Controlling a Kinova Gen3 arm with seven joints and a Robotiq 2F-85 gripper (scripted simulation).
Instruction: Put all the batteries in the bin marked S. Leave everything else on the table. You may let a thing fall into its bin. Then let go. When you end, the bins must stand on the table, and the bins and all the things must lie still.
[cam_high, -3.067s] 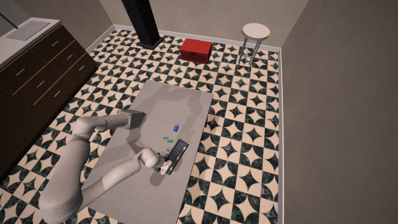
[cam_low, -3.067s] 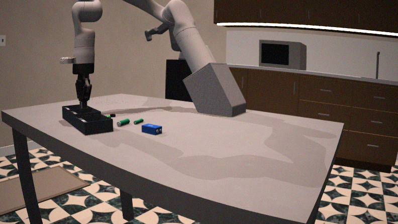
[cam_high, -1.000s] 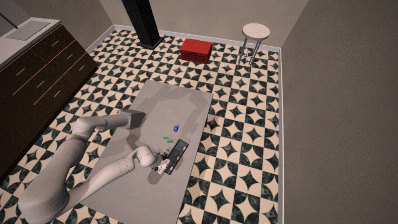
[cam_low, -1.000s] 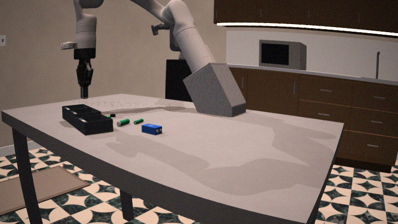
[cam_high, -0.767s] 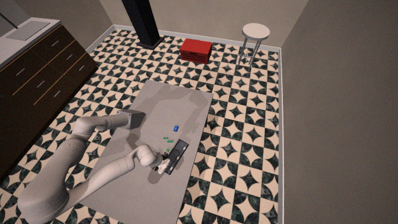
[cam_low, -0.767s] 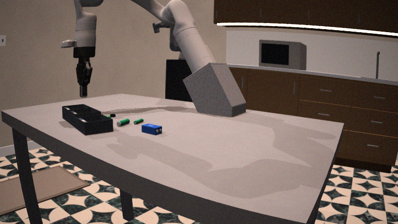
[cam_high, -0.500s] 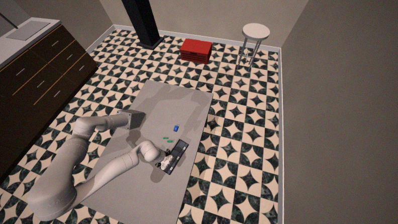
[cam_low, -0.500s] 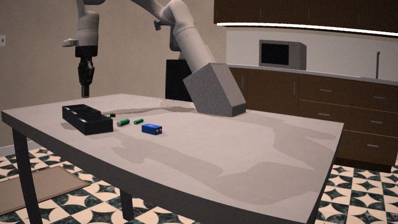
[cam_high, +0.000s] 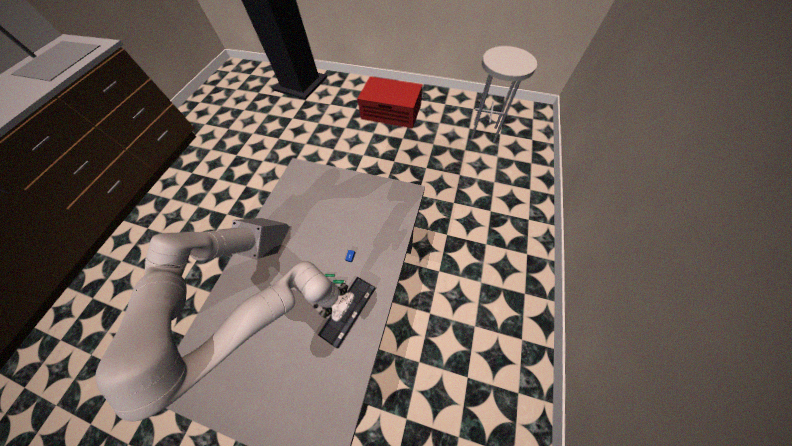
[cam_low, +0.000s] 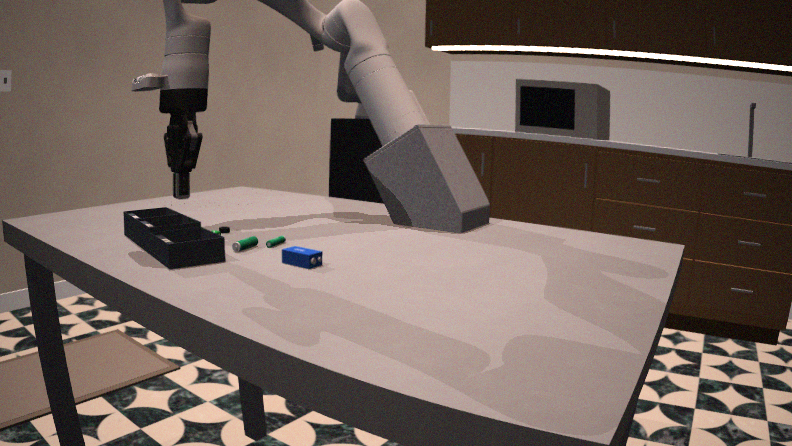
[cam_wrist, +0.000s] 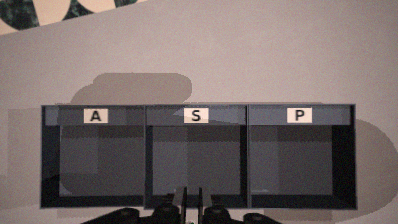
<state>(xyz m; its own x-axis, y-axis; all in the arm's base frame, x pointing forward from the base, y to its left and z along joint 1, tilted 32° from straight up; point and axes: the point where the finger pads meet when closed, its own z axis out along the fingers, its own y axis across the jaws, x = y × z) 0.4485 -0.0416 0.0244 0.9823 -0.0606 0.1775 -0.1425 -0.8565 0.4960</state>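
My gripper is now 70 mm above the bin row and 20 mm short of it. Also, from my hand: small black nut (100 mm behind, 80 mm below, 40 mm to the right); green battery (80 mm to the left, 80 mm below, 70 mm behind); green die (80 mm below, 50 mm behind, 10 mm to the left).
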